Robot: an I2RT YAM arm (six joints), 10 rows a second.
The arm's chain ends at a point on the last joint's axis. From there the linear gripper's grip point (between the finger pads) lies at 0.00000 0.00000 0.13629 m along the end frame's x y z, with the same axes.
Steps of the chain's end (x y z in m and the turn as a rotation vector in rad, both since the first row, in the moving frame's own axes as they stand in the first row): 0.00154 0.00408 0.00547 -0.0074 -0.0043 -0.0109; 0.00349 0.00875 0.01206 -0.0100 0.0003 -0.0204; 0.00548 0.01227 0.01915 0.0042 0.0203 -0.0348; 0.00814 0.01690 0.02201 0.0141 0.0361 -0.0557; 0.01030 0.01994 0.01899 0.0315 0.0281 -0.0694; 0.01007 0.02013 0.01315 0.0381 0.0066 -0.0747
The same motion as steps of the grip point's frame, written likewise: 0.00096 0.00509 0.00547 -0.0074 -0.0043 -0.0109; 0.00354 0.01011 0.01205 -0.0100 0.0003 -0.0204; 0.00824 0.01165 0.01912 0.0042 0.0203 -0.0348; 0.01300 0.01484 0.02191 0.0141 0.0361 -0.0557; 0.01398 0.01552 0.01887 0.0315 0.0281 -0.0694; 0.01077 0.01491 0.01305 0.0381 0.0066 -0.0747
